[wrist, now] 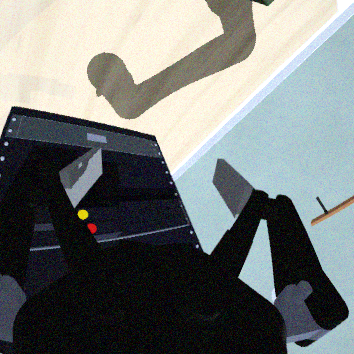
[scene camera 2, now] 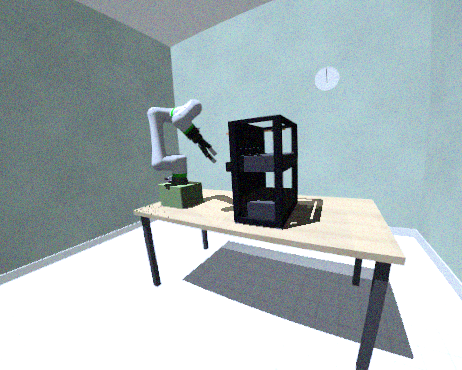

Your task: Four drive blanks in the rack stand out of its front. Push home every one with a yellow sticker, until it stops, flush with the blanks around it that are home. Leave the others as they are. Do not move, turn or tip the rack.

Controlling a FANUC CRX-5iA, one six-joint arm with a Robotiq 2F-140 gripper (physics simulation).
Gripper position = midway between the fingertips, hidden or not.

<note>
I see my gripper [wrist: 158,165] and a black rack [scene camera 2: 248,167].
The black rack also shows in the wrist view [wrist: 135,198].
</note>
